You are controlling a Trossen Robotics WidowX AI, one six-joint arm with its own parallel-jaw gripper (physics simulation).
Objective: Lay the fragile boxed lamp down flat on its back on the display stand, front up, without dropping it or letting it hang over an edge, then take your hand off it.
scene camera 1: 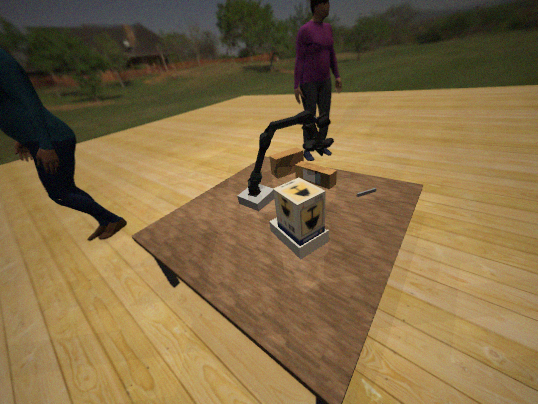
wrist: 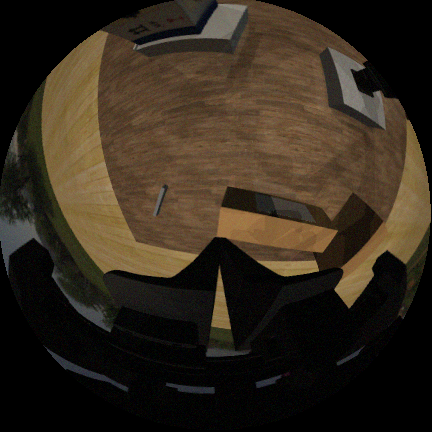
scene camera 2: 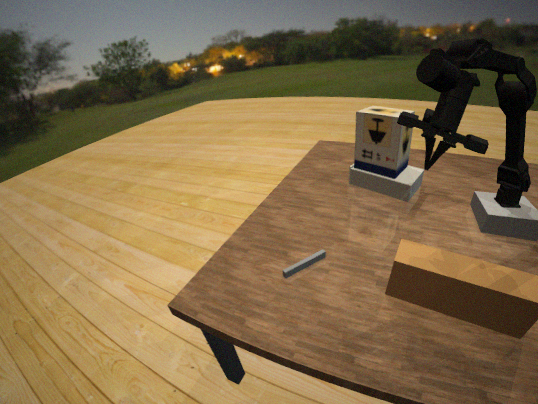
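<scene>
The boxed lamp is a white box with lamp pictures on its sides and top and a blue band along its bottom. It stands upright on the light grey display stand, with a stand rim showing around its base in the scene views. My gripper is shut and empty, its two fingertips together. It hangs in the air above the table, apart from the box. In the wrist view the box is cut off at the top edge.
A brown carton lies near a second brown carton. A thin grey bar lies on the wooden table. Two people stand beyond the table.
</scene>
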